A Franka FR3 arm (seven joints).
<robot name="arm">
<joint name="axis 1" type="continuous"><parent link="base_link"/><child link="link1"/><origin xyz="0 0 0.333" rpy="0 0 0"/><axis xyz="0 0 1"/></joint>
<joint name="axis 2" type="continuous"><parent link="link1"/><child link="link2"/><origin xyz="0 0 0" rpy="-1.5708 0 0"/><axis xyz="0 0 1"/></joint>
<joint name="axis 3" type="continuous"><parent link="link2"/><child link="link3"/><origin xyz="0 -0.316 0" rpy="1.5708 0 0"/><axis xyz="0 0 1"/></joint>
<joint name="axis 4" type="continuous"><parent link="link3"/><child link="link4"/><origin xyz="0.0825 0 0" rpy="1.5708 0 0"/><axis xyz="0 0 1"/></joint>
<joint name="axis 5" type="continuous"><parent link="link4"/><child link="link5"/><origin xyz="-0.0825 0.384 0" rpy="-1.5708 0 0"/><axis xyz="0 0 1"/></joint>
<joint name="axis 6" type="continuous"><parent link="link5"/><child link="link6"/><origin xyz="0 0 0" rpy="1.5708 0 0"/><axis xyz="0 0 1"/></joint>
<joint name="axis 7" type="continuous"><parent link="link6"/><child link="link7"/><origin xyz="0.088 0 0" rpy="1.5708 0 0"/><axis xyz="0 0 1"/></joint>
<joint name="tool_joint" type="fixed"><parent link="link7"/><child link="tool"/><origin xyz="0 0 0.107" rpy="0 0 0"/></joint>
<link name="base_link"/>
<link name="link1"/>
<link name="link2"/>
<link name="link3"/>
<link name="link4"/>
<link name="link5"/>
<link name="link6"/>
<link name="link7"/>
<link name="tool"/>
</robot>
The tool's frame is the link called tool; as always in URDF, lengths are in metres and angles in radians. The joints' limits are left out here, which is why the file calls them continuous.
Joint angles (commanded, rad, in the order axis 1, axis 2, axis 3, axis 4, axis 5, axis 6, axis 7), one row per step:
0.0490 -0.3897 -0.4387 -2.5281 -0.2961 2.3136 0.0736
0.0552 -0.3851 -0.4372 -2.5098 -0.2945 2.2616 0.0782
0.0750 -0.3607 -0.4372 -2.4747 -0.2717 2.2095 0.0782
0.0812 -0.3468 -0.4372 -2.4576 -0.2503 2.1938 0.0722
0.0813 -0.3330 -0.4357 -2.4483 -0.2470 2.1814 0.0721
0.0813 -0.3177 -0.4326 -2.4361 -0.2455 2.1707 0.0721
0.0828 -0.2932 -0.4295 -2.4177 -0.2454 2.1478 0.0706
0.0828 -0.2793 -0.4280 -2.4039 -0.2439 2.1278 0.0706
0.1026 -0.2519 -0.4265 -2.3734 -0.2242 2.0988 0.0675
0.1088 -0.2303 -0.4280 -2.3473 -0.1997 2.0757 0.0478
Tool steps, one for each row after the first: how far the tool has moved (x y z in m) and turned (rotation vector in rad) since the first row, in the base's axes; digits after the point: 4 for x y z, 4 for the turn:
0.0004 0.0008 0.0015 0.0046 0.0377 -0.0052
0.0078 0.0049 0.0029 0.0197 0.0758 -0.0073
0.0121 0.0060 0.0037 0.0334 0.0852 -0.0098
0.0141 0.0058 0.0014 0.0339 0.1017 -0.0123
0.0173 0.0057 0.0001 0.0310 0.1155 -0.0130
0.0215 0.0057 -0.0033 0.0264 0.1451 -0.0120
0.0237 0.0049 -0.0044 0.0256 0.1651 -0.0150
0.0329 0.0117 -0.0044 0.0341 0.1882 -0.0068
0.0388 0.0124 -0.0037 0.0493 0.2041 0.0012

